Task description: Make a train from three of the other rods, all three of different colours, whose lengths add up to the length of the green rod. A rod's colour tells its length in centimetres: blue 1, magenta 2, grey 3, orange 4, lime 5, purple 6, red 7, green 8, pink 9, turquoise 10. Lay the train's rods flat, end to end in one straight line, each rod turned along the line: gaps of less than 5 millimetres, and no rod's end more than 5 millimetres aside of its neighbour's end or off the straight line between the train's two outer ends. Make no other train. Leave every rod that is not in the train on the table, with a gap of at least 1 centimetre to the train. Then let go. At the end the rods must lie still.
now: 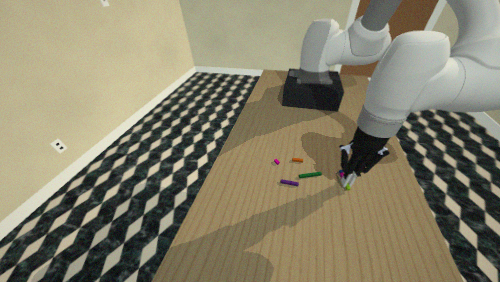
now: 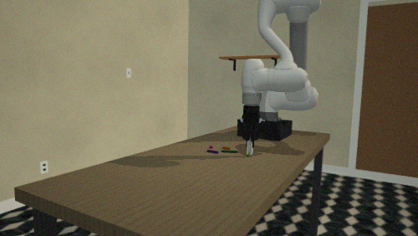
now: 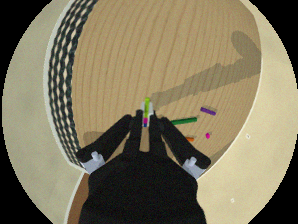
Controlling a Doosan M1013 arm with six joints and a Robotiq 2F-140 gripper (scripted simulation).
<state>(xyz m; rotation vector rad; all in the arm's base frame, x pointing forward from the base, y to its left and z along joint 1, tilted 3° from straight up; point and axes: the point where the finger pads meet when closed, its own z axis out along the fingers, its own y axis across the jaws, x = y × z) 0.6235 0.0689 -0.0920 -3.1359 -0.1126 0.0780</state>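
Right now the tiny blue piece is 5 cm behind my hand and 4 cm below it. The rest, counted from my hand: orange rod 15 cm to the right, 9 cm behind, 4 cm below; lime rod 3 cm below; green rod 11 cm to the right, 4 cm below, 3 cm behind.
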